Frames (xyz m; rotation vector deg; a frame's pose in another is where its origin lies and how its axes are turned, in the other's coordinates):
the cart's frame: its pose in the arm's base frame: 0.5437 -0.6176 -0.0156 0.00 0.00 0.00
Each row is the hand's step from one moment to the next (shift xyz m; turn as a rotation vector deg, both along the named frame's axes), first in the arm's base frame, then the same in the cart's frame.
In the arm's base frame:
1: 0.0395 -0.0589 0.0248 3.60 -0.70 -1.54
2: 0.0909 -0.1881 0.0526 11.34 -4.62 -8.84
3: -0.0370 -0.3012 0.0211 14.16 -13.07 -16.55
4: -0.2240 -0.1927 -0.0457 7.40 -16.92 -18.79
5: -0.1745 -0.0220 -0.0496 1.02 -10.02 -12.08
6: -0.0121 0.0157 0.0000 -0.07 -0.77 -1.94
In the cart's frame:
1: 0.0395 -0.0589 0.0248 3.60 -0.70 -1.54
2: 0.0909 -0.1881 0.0526 11.34 -4.62 -8.84
3: -0.0370 -0.3012 0.0211 14.16 -13.07 -16.55
4: -0.2240 -0.1927 -0.0457 7.40 -16.92 -18.79
5: -0.1745 -0.0220 -0.0496 1.02 -10.02 -12.08
6: -0.0121 0.0157 0.0000 -0.07 -0.77 -1.94

